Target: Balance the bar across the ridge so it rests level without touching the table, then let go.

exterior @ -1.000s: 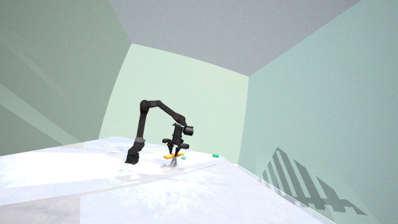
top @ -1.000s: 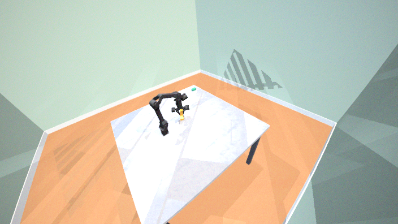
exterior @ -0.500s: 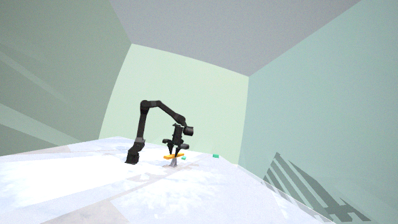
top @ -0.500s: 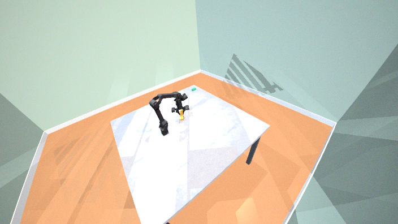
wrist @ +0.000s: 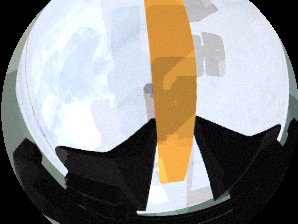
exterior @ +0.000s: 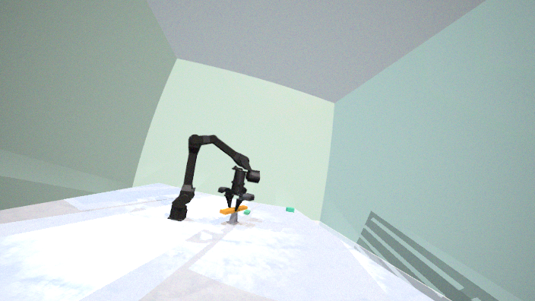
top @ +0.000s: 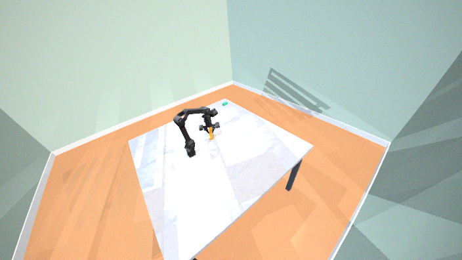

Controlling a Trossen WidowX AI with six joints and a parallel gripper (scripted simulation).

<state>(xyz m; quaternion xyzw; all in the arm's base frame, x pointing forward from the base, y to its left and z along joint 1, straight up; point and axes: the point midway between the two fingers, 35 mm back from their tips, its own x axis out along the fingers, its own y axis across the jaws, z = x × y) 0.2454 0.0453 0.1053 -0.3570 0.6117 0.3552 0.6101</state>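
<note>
The orange bar lies 10 mm ahead of my gripper tip and 30 mm to the left of it.
</note>
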